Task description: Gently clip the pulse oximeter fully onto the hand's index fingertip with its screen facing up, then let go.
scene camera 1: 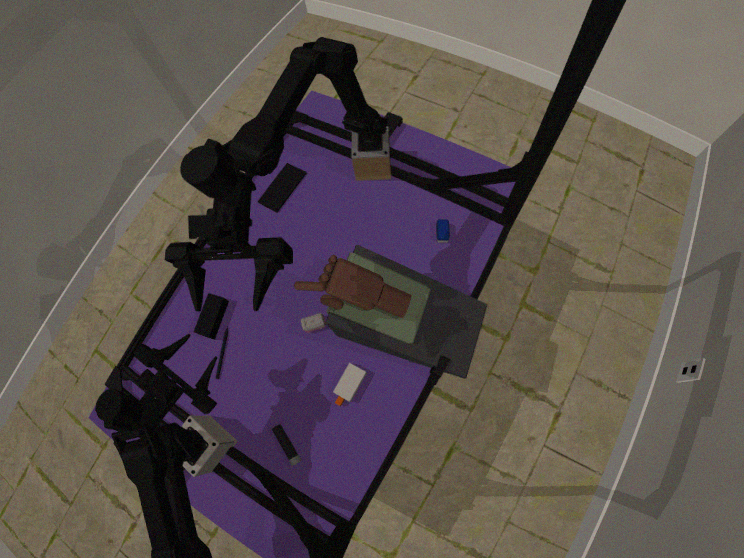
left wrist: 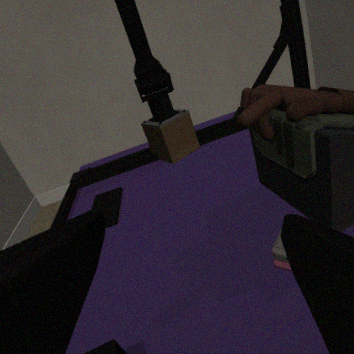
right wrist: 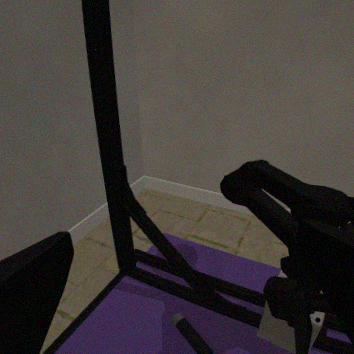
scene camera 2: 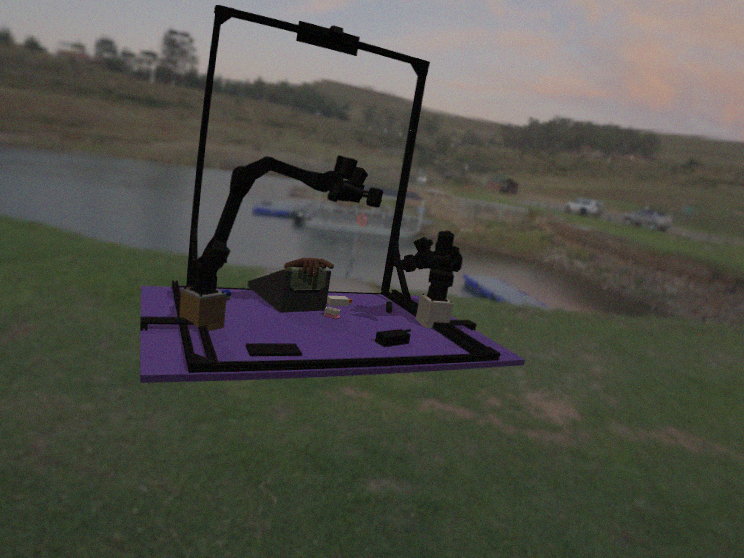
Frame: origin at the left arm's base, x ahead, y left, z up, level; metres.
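Where they show: left gripper, fingertip midpoint: [scene camera 1: 203, 345] [left wrist: 194, 223] [scene camera 2: 396, 262]; right gripper, fingertip midpoint: [scene camera 1: 226, 311] [right wrist: 186, 236]; left arm's base, link origin: [scene camera 1: 191, 446] [scene camera 2: 436, 298]; right arm's base, link origin: [scene camera 1: 370, 141] [left wrist: 163, 116] [scene camera 2: 203, 290].
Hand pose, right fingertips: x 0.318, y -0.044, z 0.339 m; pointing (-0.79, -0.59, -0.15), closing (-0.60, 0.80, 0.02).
Observation:
Each offset is from my right fingertips to the top centre of the thing.
The pulse oximeter {0.020 m left, 0.083 m ahead, 0.411 m down} [scene camera 1: 312, 323] [scene camera 2: 331, 312] [left wrist: 280, 254], pale grey over pink, lies on the purple mat beside the wedge's near corner, apart from the hand. The brown hand [scene camera 1: 355, 283] [scene camera 2: 309, 263] [left wrist: 305, 101] rests on a green pad. Its bare index finger [scene camera 1: 307, 285] [left wrist: 257, 111] points out past the wedge. My left gripper [scene camera 1: 201, 348] [left wrist: 194, 223] is open and empty at the mat's left side; one finger partly hides the oximeter in its wrist view. My right gripper [scene camera 1: 228, 309] [right wrist: 186, 236] is open and empty, raised high at the left of the hand.
The grey wedge [scene camera 1: 453, 327] [scene camera 2: 300, 300] carries the pad. A white box with an orange tab {0.144 m right, 0.011 m ahead, 0.416 m down} [scene camera 1: 350, 382], a dark cylinder {0.111 m right, 0.191 m back, 0.416 m down} [scene camera 1: 284, 443] [right wrist: 194, 336], a blue item {0.104 m right, 0.473 m ahead, 0.411 m down} [scene camera 1: 442, 230], a black box {0.255 m left, 0.069 m back, 0.409 m down} [scene camera 1: 211, 316] [scene camera 2: 392, 338], a thin stick {0.171 m left, 0.122 m back, 0.435 m down} [scene camera 1: 222, 354] and a black slab {0.356 m left, 0.338 m ahead, 0.436 m down} [scene camera 1: 282, 187] [scene camera 2: 273, 349] lie around.

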